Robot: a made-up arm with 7 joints.
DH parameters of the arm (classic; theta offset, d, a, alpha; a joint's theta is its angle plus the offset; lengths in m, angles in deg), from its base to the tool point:
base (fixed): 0 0.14 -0.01 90
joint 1: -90 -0.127 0.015 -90
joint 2: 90 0.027 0.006 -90
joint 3: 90 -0.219 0.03 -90
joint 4: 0 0.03 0.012 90
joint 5: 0 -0.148 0.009 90
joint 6: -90 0.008 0.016 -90
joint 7: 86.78 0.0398 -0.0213 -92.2
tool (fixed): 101.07 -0.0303 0 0
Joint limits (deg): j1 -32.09..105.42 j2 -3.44..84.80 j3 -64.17..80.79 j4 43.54..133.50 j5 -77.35..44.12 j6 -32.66..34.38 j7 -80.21..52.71
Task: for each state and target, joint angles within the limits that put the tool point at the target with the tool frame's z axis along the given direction. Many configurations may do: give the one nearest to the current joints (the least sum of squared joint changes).
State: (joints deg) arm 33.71 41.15 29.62 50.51 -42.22 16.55 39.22
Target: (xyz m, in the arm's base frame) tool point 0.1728 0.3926 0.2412 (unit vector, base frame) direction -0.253 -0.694 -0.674
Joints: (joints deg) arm 74.46 43.96 24.89 80.06 -55.00 16.11 17.25
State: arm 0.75 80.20 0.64 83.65 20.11 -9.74 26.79
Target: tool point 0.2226 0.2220 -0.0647 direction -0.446 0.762 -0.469
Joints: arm 6.67 36.56 -5.18 93.18 44.12 -32.66 52.33
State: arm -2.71 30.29 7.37 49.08 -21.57 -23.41 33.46
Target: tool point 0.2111 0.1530 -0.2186 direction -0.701 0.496 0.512
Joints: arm 14.15 3.52 -0.26 47.90 -28.98 -14.16 34.22
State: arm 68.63 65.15 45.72 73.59 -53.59 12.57 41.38
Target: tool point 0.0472 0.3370 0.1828 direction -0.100 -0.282 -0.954
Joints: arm 33.04 45.80 69.53 120.65 -48.37 -9.06 23.32
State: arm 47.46 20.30 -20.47 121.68 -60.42 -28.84 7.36
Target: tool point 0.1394 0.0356 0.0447 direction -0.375 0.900 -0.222
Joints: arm 8.26 0.68 -42.32 125.60 -77.35 -22.17 30.54
